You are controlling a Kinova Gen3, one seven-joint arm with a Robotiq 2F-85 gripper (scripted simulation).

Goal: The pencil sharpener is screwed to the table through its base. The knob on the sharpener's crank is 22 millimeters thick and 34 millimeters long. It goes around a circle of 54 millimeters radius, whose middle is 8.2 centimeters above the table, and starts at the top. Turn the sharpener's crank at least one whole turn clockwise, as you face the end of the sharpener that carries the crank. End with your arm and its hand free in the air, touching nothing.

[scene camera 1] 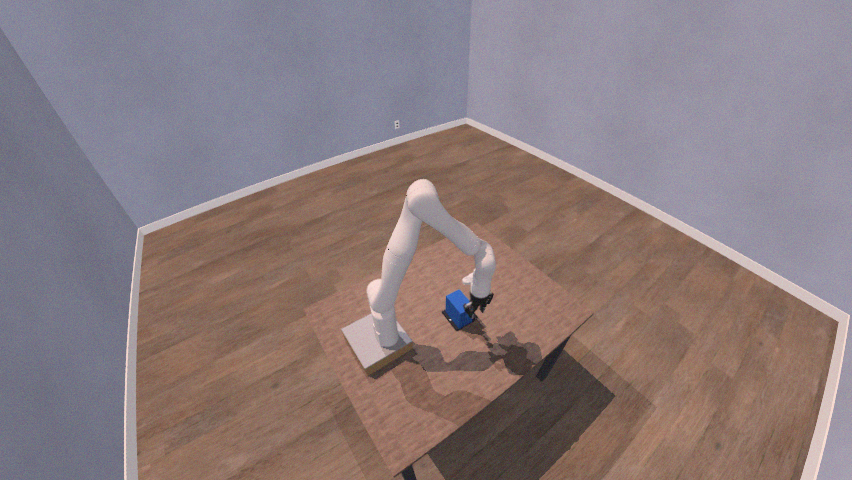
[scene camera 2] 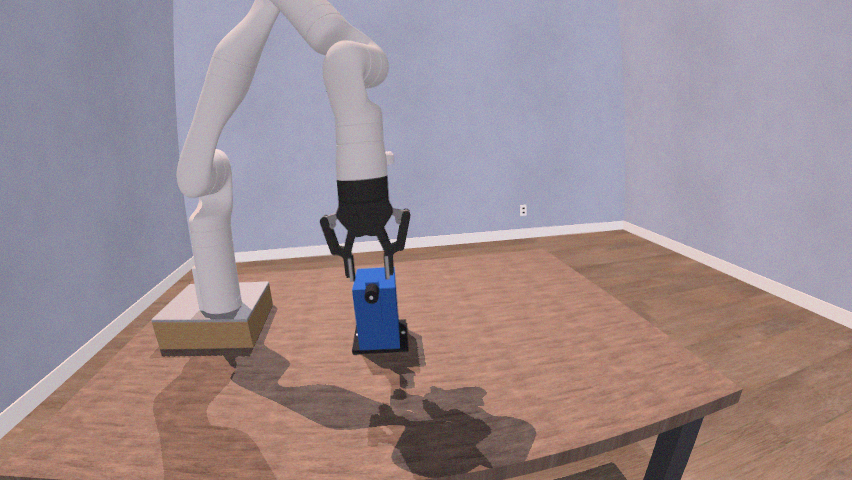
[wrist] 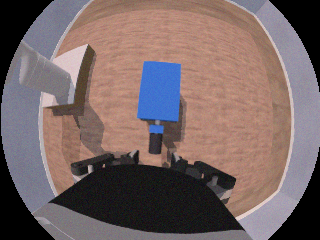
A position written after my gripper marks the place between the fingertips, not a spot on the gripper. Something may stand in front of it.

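My gripper is visible in scene camera 2 (scene camera 2: 370,279) and in the wrist view (wrist: 154,157). A blue pencil sharpener (scene camera 2: 384,338) is visible too; scene camera 1 (scene camera 1: 454,312) and the wrist view (wrist: 159,96) also show the sharpener.
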